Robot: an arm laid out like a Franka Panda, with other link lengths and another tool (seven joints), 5 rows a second.
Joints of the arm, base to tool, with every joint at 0 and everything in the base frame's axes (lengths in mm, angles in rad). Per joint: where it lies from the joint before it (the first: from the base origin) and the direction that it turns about. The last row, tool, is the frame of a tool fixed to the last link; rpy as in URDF.
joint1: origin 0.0 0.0 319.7 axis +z
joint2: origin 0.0 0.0 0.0 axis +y
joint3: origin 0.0 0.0 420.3 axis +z
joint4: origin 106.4 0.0 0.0 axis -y
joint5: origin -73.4 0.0 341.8 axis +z
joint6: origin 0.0 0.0 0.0 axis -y
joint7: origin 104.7 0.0 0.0 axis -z
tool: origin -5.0 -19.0 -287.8 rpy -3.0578 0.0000 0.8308
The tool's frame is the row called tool.
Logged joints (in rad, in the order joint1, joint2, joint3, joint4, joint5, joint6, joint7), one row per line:
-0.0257, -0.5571, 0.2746, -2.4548, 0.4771, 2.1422, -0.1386
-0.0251, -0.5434, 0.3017, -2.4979, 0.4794, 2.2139, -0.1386
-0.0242, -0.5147, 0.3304, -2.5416, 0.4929, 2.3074, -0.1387
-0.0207, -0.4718, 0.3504, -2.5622, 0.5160, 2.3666, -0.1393
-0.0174, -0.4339, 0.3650, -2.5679, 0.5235, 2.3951, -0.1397
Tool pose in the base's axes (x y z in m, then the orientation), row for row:
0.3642, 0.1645, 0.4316, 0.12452, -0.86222, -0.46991, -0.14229
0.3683, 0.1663, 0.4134, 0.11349, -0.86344, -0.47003, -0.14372
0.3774, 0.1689, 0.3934, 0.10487, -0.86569, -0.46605, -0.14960
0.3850, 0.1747, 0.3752, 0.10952, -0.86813, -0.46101, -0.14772
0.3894, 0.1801, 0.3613, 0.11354, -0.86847, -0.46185, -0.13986
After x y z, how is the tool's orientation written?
As a quaternion, w x y z.
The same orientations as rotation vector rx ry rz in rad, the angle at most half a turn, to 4 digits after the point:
-2.5130, -1.3696, -0.4147
-2.5325, -1.3786, -0.4215
-2.5518, -1.3738, -0.4410
-2.5521, -1.3553, -0.4343
-2.5472, -1.3546, -0.4102

